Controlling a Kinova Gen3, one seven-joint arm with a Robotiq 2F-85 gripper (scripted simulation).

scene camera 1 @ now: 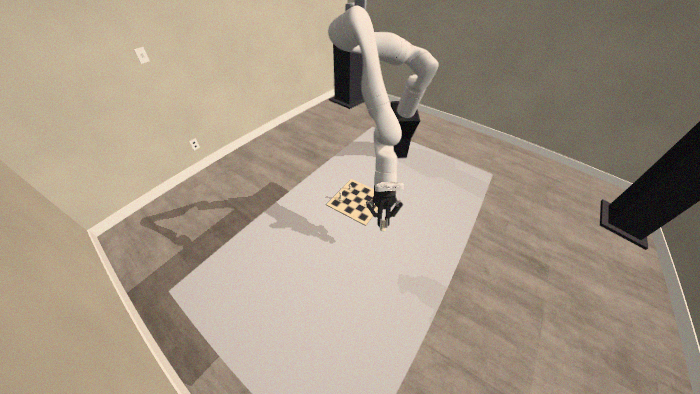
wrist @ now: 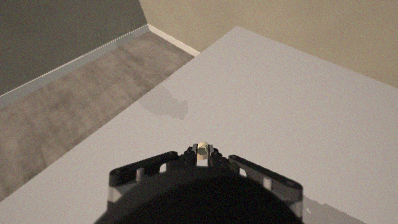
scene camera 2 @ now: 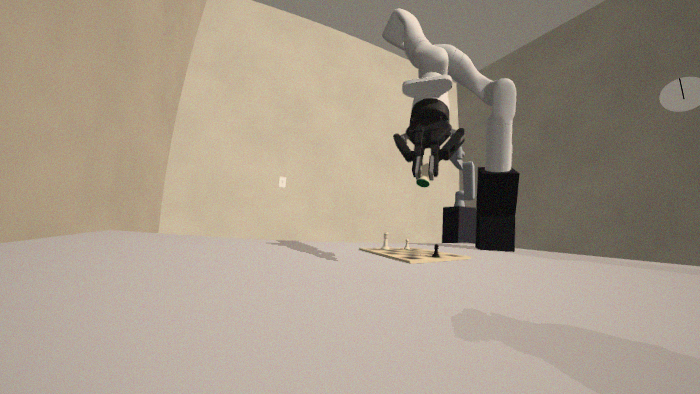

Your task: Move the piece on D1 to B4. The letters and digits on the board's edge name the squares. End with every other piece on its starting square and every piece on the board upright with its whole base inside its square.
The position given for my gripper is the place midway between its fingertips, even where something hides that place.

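In scene camera 1 you'd find a chessboard (scene camera 1: 353, 205), and my gripper (scene camera 1: 383, 227) is there as well. Scene camera 2 gives me my gripper (scene camera 2: 424, 177). The wrist view has my gripper (wrist: 202, 150) too, but the chessboard is out of frame in the wrist view.
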